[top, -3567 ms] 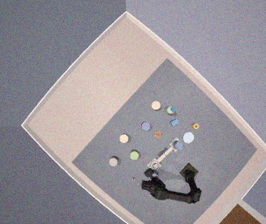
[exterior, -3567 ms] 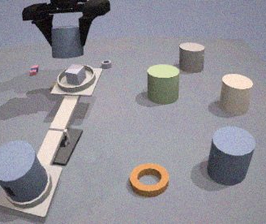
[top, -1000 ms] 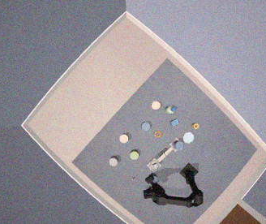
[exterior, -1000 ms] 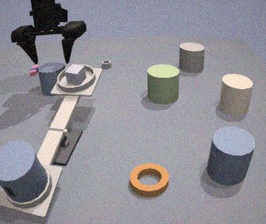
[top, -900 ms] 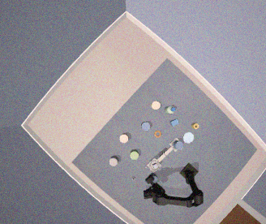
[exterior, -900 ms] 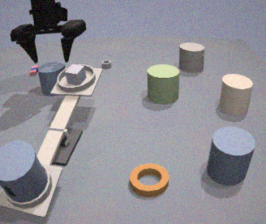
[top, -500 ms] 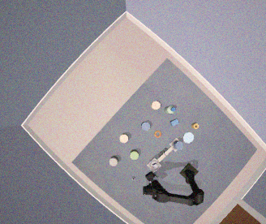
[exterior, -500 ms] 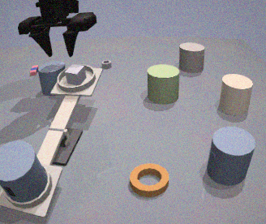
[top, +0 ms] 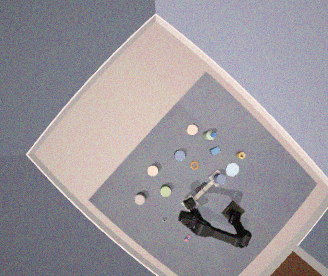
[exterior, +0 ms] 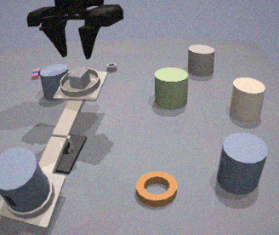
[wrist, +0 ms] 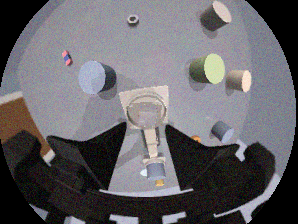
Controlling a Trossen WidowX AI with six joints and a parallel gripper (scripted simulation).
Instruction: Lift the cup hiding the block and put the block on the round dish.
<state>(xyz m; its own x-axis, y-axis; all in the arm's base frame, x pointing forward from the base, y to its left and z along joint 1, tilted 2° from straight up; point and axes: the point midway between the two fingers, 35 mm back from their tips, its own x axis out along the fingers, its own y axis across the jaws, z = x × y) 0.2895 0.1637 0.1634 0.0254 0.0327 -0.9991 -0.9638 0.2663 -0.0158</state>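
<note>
The pale grey block lies 4 cm below my gripper tip. Also, from my gripper tip: balance beam: 13 cm to the right, 9 cm below; balance: 13 cm to the right, 11 cm below; grey nut: 23 cm to the left, 12 cm below, 1 cm ahead.
</note>
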